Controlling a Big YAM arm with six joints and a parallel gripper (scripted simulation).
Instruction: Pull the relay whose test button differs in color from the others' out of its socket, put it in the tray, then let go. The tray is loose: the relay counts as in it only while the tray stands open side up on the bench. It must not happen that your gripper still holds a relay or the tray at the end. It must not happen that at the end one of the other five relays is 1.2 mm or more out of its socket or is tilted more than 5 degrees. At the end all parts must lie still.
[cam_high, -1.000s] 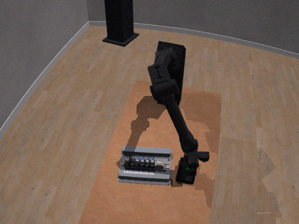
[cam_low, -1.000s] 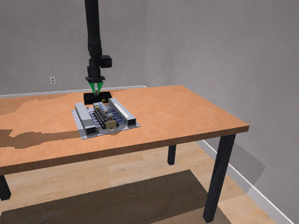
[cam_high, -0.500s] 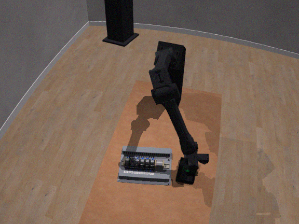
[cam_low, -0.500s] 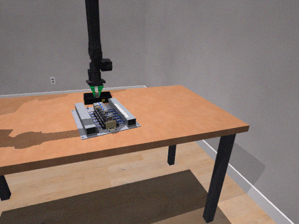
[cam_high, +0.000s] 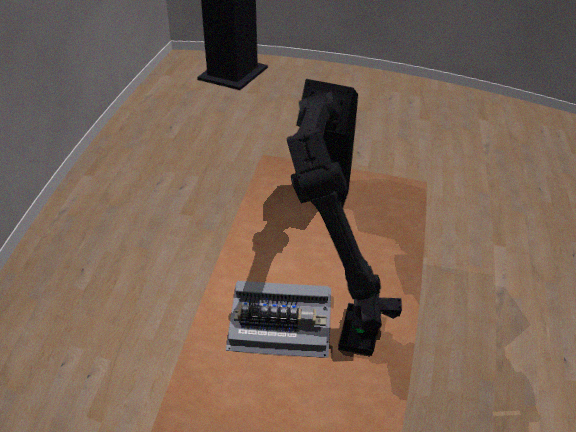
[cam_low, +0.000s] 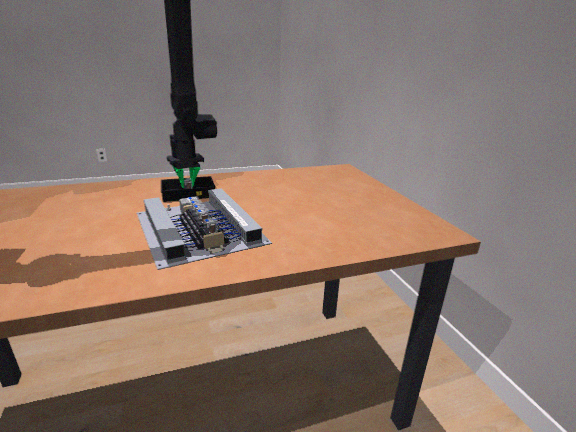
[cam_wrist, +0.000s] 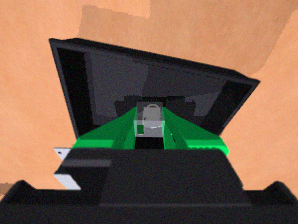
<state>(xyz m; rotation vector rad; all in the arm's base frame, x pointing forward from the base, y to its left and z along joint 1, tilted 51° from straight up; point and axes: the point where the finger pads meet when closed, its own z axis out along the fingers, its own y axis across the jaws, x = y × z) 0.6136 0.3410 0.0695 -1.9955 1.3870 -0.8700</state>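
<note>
Now: hand right at the grey relay. From my hand the other things lie so: black tray (1 cm below).
</note>
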